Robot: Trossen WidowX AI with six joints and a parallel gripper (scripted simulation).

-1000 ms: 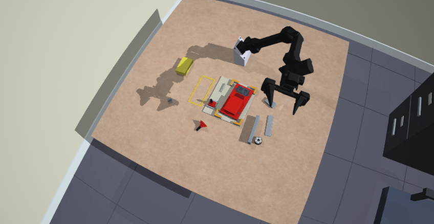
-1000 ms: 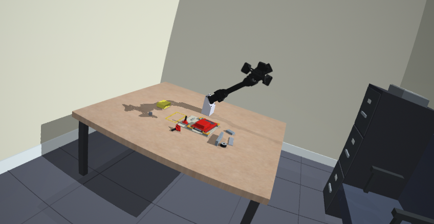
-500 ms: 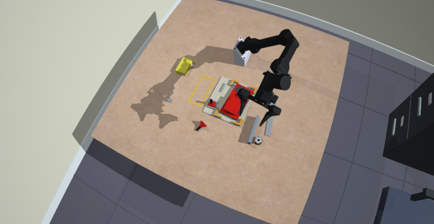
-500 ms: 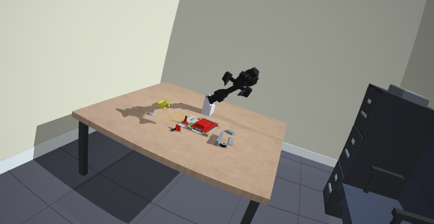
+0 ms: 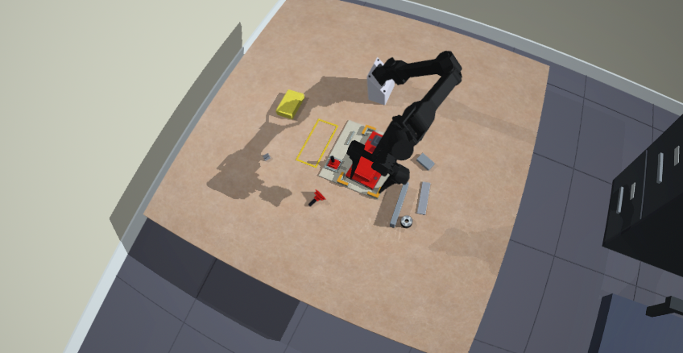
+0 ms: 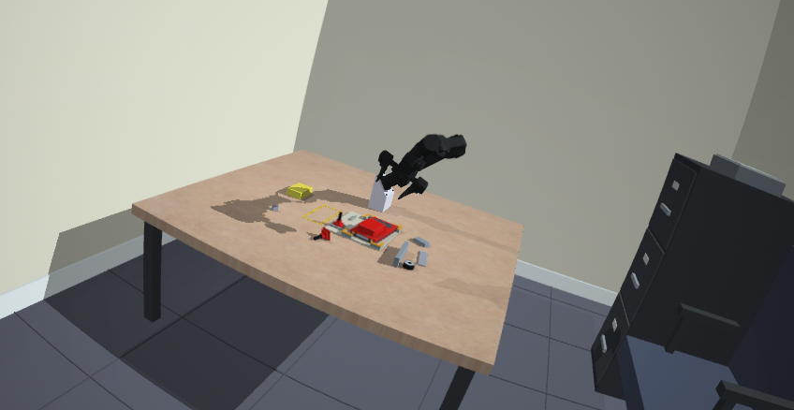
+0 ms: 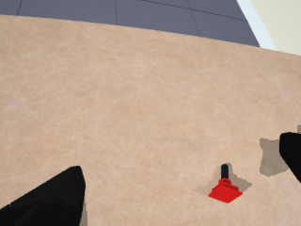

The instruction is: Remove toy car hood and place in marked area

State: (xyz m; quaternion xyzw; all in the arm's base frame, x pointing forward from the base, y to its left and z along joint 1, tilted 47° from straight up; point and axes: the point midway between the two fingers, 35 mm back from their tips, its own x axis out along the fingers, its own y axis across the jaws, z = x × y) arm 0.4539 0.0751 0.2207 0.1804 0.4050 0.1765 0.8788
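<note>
Now: the red hood 20 cm below my gripper tip, 14 cm behind it and 8 cm to the right of it. From my gripper tip the other things lie so: grey piece 43 cm to the right, 23 cm below; then yellow block 48 cm to the right, 23 cm below, 23 cm behind.
</note>
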